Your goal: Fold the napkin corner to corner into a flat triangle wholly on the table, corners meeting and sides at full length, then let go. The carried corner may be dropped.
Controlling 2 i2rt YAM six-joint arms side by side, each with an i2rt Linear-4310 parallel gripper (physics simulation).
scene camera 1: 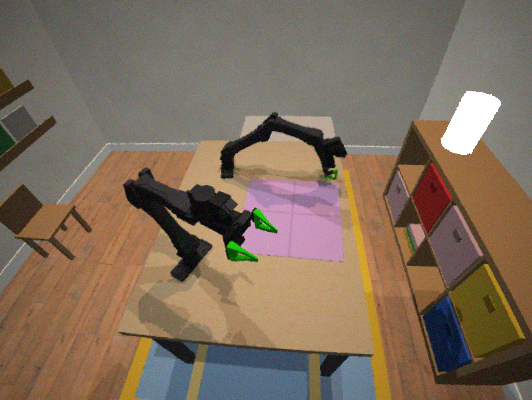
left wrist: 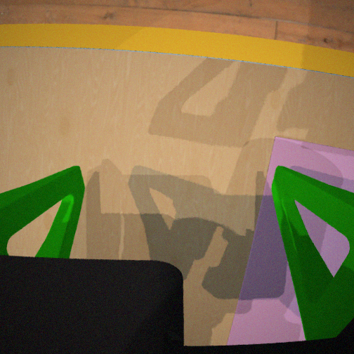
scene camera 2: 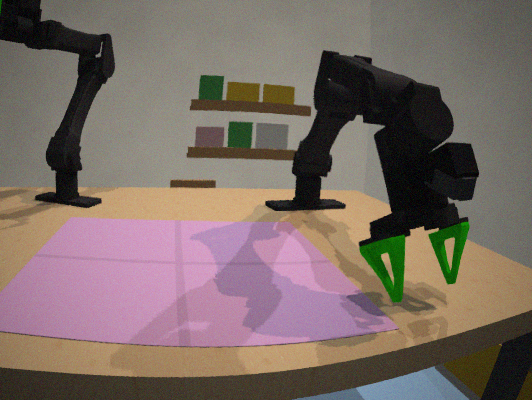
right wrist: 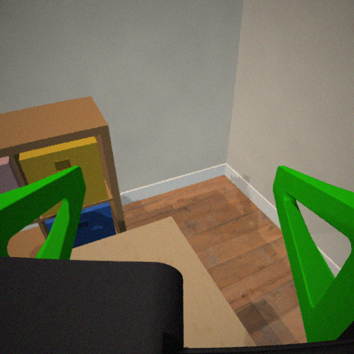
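The pink-purple napkin (scene camera 1: 315, 230) (scene camera 2: 100, 300) (left wrist: 257, 320) lies flat and unfolded on the table (scene camera 1: 300, 310) (scene camera 2: 200, 364) (left wrist: 50, 100) (right wrist: 165, 280), with faint crossing crease lines. My left gripper (scene camera 1: 332, 174) (scene camera 2: 424, 292) (left wrist: 177, 176) is open and empty, low over the table beside the napkin's near right corner in scene camera 2. One finger is close to the napkin's edge. My right gripper (scene camera 1: 266, 246) (right wrist: 178, 176) is open and empty, raised above the table by the napkin's lower left part in scene camera 1, where it hides that corner.
A cubby shelf unit (scene camera 1: 490, 190) (right wrist: 60, 117) with coloured bins stands beyond the table's right side in scene camera 1, near a bright white cylinder (scene camera 1: 471, 122). A chair (scene camera 1: 47, 217) stands at the left. Wall shelves (scene camera 2: 250, 106) hang behind the arms in scene camera 2.
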